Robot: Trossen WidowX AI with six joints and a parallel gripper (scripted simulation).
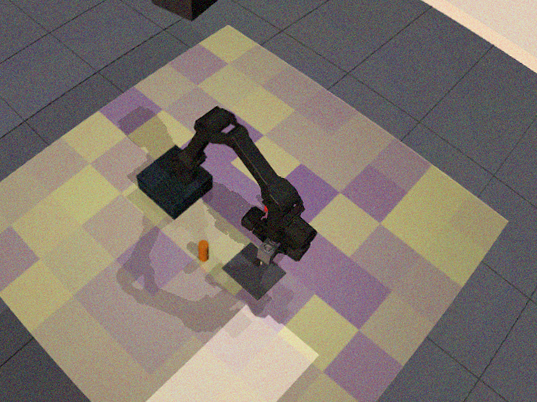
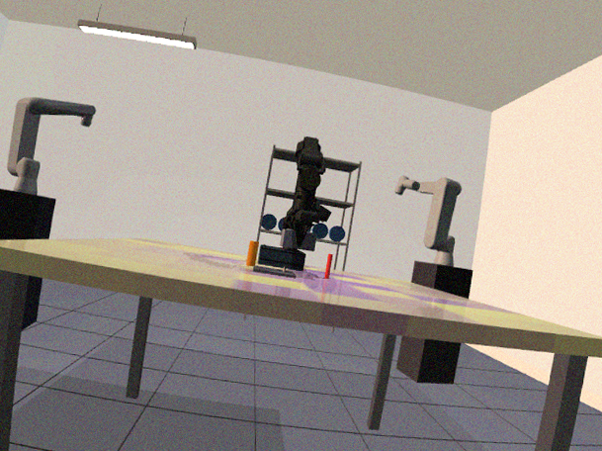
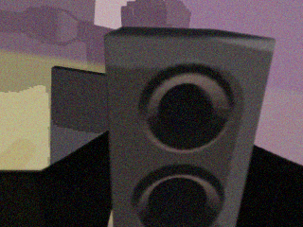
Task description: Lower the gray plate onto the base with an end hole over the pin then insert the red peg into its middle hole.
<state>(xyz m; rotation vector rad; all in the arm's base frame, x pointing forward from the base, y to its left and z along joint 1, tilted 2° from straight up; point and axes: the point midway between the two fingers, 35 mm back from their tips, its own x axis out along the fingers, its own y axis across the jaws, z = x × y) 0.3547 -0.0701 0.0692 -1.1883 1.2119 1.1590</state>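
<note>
My gripper tip is now 8 cm above the dark flat base, 4 cm to the left of it and 2 cm past it. The rest, counted from my gripper tip: gray plate 3 cm above; then orange cylinder 16 cm behind, 10 cm to the right, 5 cm below; then red peg 14 cm to the left, 10 cm behind, 5 cm below.
</note>
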